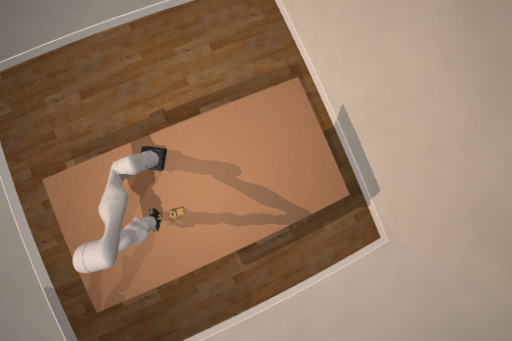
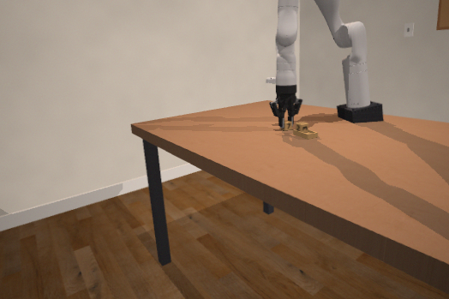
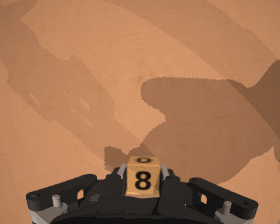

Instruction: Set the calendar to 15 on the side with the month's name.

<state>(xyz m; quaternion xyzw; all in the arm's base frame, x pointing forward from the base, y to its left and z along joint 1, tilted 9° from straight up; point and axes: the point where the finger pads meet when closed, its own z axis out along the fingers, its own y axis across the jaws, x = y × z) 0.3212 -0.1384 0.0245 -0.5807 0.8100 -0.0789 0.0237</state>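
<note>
Now: hand 30 mm short of the wooden calendar tray, 100 mm to the right of it and 20 mm above it.
</note>
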